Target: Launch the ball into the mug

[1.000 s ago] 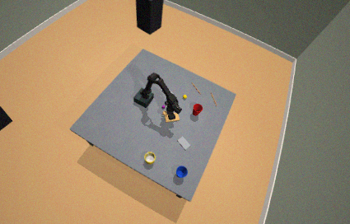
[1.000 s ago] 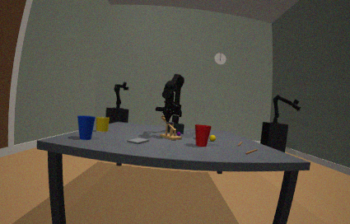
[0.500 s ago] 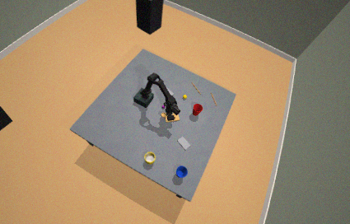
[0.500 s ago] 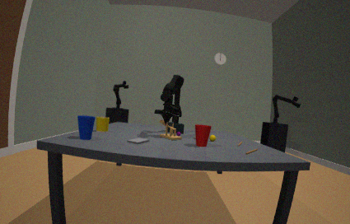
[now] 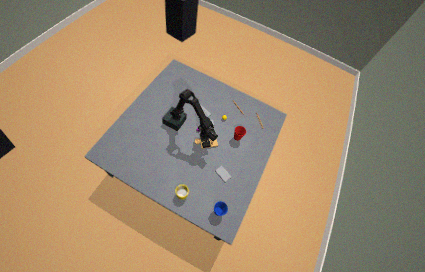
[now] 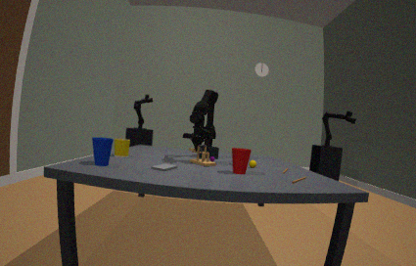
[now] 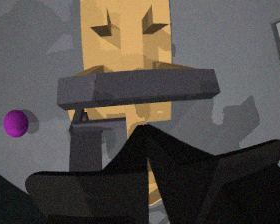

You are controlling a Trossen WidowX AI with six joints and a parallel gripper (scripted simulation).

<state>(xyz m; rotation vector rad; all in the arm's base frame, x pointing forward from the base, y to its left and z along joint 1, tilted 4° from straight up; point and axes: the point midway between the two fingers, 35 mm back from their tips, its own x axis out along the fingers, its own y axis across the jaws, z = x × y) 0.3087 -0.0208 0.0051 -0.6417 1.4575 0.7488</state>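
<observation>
My gripper tip is 2 cm to the right of the catapult, 2 cm above it and 1 cm past it. The rest, counted from my gripper tip: yellow ball: 33 cm to the left, 5 cm below, 2 cm behind; then red cup: 25 cm to the left, 19 cm ahead, 4 cm below; then purple ball: 11 cm behind, 8 cm to the left, 5 cm below.
</observation>
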